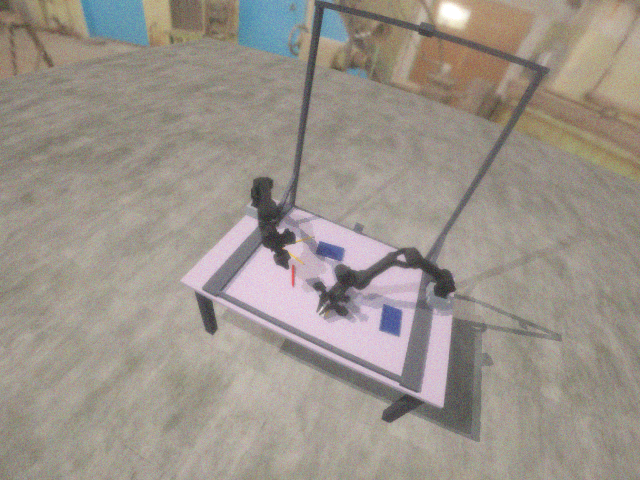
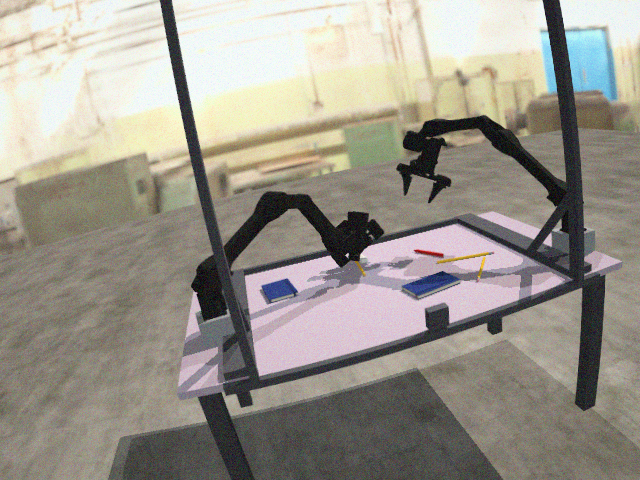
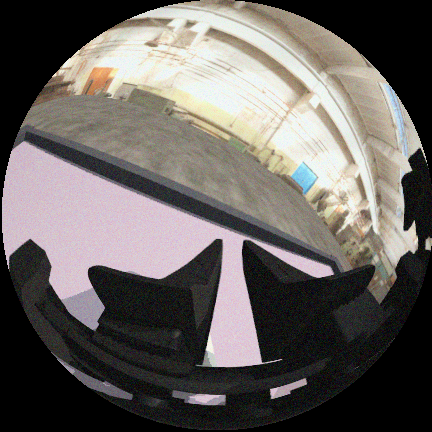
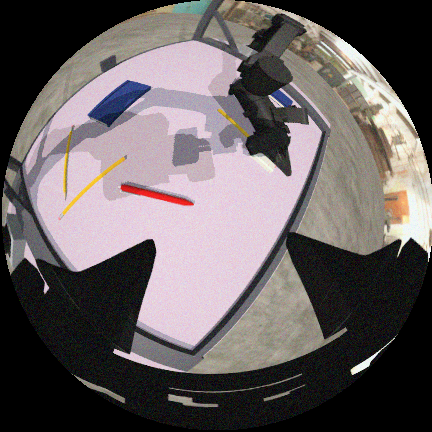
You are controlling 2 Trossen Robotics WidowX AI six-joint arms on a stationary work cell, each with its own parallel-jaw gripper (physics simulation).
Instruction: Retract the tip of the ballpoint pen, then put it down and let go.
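Pixels of known places: left gripper, fingertip midpoint: (image 1: 317, 313) (image 3: 231, 245) (image 4: 288, 173); right gripper, fingertip midpoint: (image 1: 285, 263) (image 2: 416, 199) (image 4: 221, 243); left arm's base at its link origin: (image 1: 440, 292) (image 2: 214, 313) (image 4: 254, 48); right arm's base at its link origin: (image 1: 258, 204).
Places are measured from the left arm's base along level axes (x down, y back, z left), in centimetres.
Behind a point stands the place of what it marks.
The red ballpoint pen (image 1: 292, 275) @(y -71.4, x 6.1, z 11.6 cm) (image 2: 429, 252) @(y -71.1, x 6.1, z 10.5 cm) (image 4: 157, 195) @(y -71.2, x 5.9, z 11.7 cm) lies flat on the pink table (image 1: 266, 297) @(y -78.6, x 7.0, z 26.9 cm) (image 2: 328, 329) @(y -25.4, x 6.9, z -15.2 cm), held by neither gripper. A yellow pencil (image 2: 361, 268) @(y -48.7, x 6.2, z 16.0 cm) (image 4: 231, 120) @(y -48.5, x 6.4, z 14.7 cm) and a white eraser (image 4: 264, 162) @(y -53.6, x 5.8, z 25.6 cm) lie right by it. My right gripper (image 1: 282, 259) @(y -73.8, x -10.1, z 18.9 cm) (image 2: 422, 190) @(y -73.8, x -10.1, z 18.9 cm) (image 4: 221, 243) @(y -73.8, x -10.1, z 18.9 cm) is wide open and empty, high above the pen's end of the table.
Two more yellow pencils (image 2: 465, 257) @(y -77.0, x 6.5, z -1.9 cm) (image 2: 481, 268) @(y -74.5, x 6.4, z -13.4 cm) (image 4: 92, 184) @(y -75.8, x 6.5, z -0.7 cm) (image 4: 67, 160) @(y -75.5, x 6.5, z -11.7 cm) lie near the pen. Two blue books (image 1: 330, 250) @(y -57.7, x 5.8, z -11.5 cm) (image 1: 390, 319) @(y -22.3, x 5.8, z 19.6 cm) (image 2: 279, 290) @(y -21.7, x 5.8, z 17.5 cm) (image 2: 430, 284) @(y -56.9, x 5.8, z -12.6 cm) lie on the table. A dark raised rim borders the table, with a small block (image 2: 436, 316) @(y -45.0, x 3.0, z -34.6 cm) on it and a tall frame post (image 2: 199, 190) @(y -2.8, x -35.3, z -28.1 cm).
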